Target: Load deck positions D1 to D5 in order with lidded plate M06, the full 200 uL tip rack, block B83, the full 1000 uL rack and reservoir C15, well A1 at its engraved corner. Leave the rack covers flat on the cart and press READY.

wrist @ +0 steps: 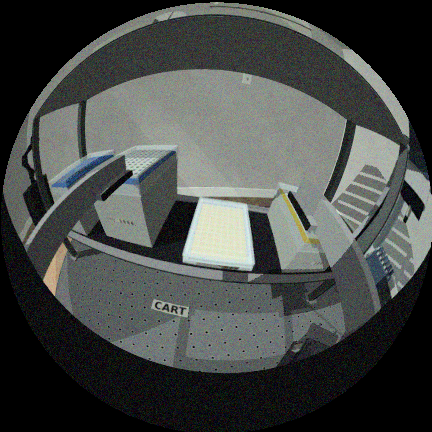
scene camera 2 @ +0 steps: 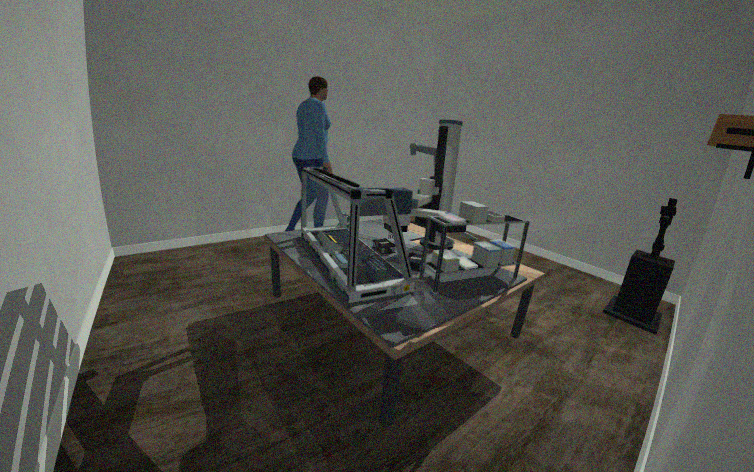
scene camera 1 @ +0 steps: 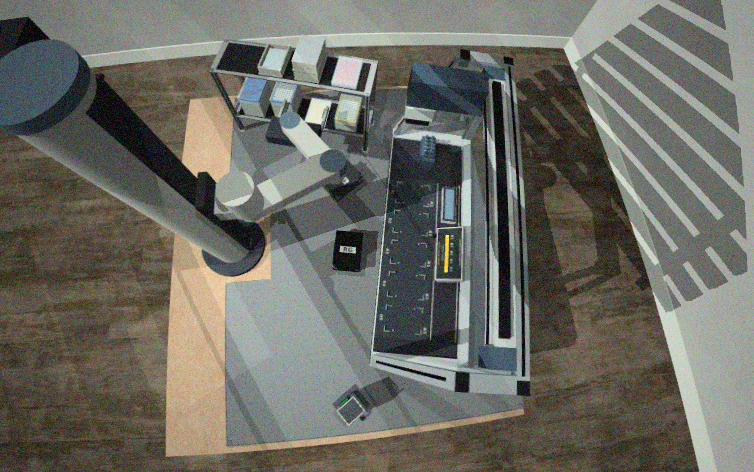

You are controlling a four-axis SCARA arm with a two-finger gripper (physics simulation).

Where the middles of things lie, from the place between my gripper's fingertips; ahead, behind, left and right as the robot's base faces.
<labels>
Right now the black block marked RG point(scene camera 1: 348, 245) is 550 mm to the right of my hand, 170 mm below it and 110 mm ahead of it.
</labels>
